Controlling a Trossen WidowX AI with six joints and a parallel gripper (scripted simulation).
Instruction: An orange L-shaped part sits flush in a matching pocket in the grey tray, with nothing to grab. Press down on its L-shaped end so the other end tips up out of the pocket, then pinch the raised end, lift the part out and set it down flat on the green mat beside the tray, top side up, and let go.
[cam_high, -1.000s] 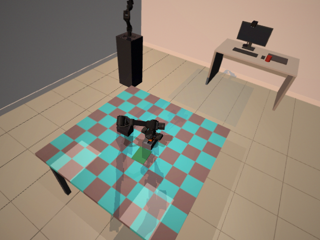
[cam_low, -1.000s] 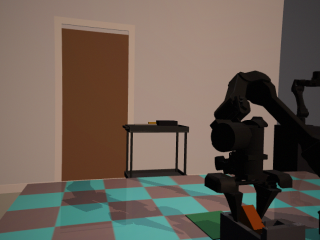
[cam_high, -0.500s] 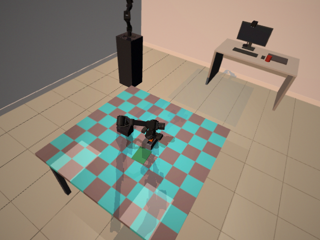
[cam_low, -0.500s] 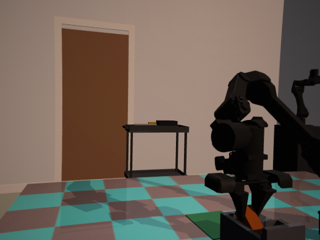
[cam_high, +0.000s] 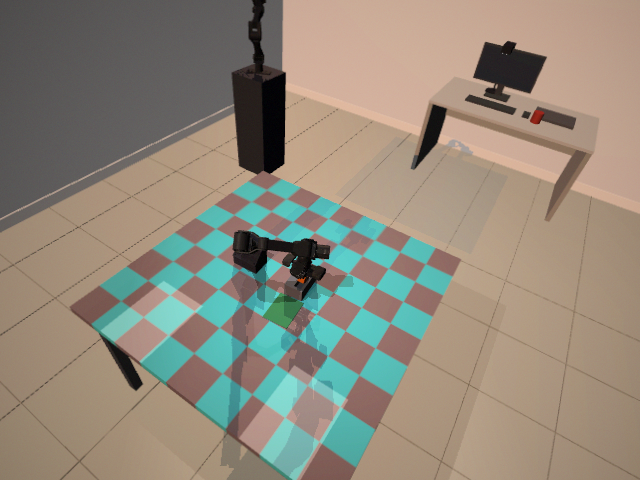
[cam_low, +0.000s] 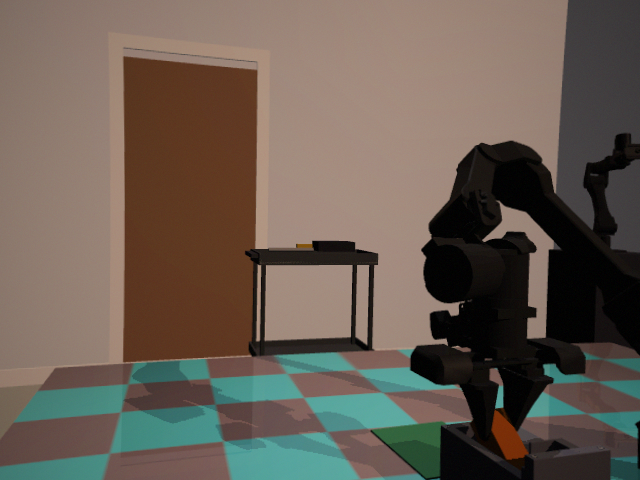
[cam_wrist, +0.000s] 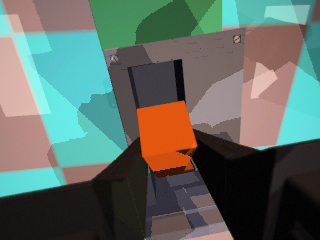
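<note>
My gripper tip is now 14 cm to the left of the green mat and 9 cm above it. Also, from my gripper tip: orange L-shaped part: 3 cm to the left, 3 cm below, 2 cm behind.
</note>
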